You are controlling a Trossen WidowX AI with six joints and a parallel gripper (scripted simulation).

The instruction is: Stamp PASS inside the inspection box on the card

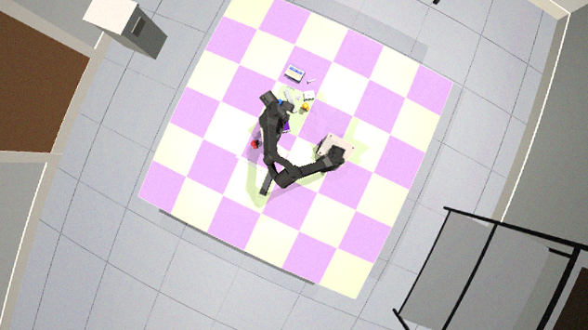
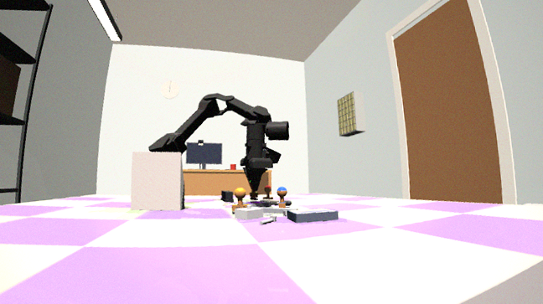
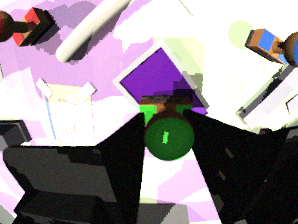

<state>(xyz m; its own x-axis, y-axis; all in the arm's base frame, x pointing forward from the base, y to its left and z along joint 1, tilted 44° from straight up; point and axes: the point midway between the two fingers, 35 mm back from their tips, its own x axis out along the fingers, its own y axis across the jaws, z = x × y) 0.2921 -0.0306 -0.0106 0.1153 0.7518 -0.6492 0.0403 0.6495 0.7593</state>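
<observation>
Right now my gripper tip is 5 cm above the purple ink pad. Also, from my gripper tip: blue-knobbed stamp 5 cm ahead, 11 cm to the right, 3 cm below; then white marker 9 cm ahead, 3 cm to the left, 4 cm below; then green-knobbed stamp 1 cm below.
</observation>
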